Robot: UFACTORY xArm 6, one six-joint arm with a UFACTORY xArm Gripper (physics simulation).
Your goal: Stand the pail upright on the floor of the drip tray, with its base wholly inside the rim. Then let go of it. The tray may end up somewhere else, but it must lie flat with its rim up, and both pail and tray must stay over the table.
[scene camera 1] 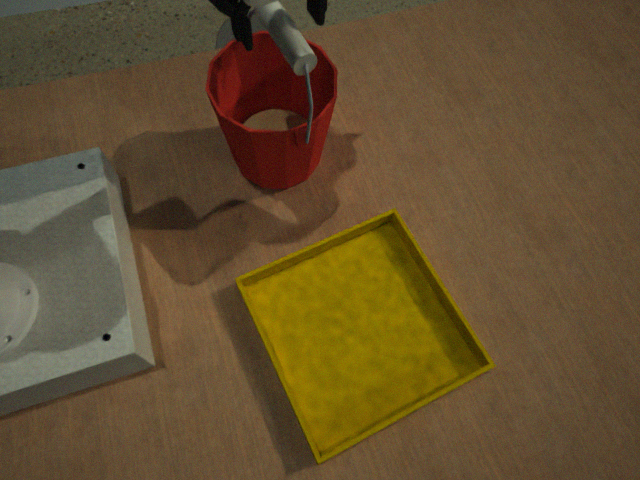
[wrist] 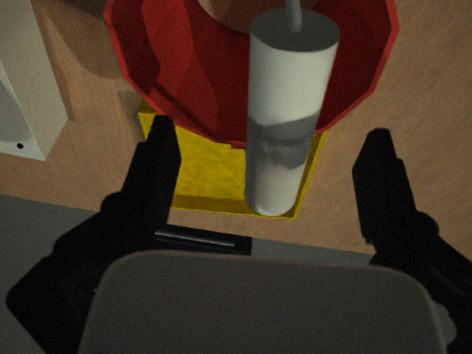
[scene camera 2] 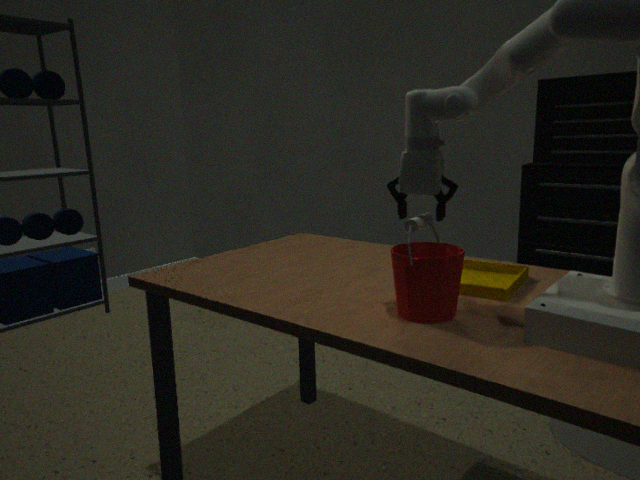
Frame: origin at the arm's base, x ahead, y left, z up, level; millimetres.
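Where they show: gripper, fingertip midpoint: point(scene camera 1: 280, 30) point(wrist: 268, 142) point(scene camera 2: 421, 219); arm's base, link origin: point(scene camera 2: 636, 295).
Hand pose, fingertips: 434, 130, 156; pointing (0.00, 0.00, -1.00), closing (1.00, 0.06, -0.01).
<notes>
Each offset is from my fingertips to the top centre of the thing, as dx, dy, dz. Level surfaces: height alone.
The red pail point(scene camera 1: 279, 160) point(scene camera 2: 428, 289) point(wrist: 200, 65) stands upright on the table, beside the tray and apart from it. Its wire bail is raised, with the white handle grip @[+5, +0, +8] point(scene camera 1: 289, 41) point(scene camera 2: 419, 221) point(wrist: 285, 90) above the mouth. The yellow drip tray @[-24, -310, -202] point(scene camera 1: 356, 330) point(scene camera 2: 488, 281) point(wrist: 210, 175) lies flat, rim up and empty. In the wrist view the pail hides part of it. My gripper point(scene camera 1: 283, 34) point(scene camera 2: 421, 218) point(wrist: 268, 142) is open and empty, pointing down over the pail. Its fingertips are near the handle grip's height, one to each side in the wrist view, with gaps.
The grey robot base block point(scene camera 1: 121, 227) point(scene camera 2: 573, 325) point(wrist: 37, 100) stands on the wooden table @[dz -235] point(scene camera 1: 542, 155) point(scene camera 2: 258, 289) point(wrist: 425, 75), beside the pail and tray. A table edge runs close to the pail. A shelf rack point(scene camera 2: 88, 155) and a black cabinet point(scene camera 2: 573, 206) stand away from the table.
</notes>
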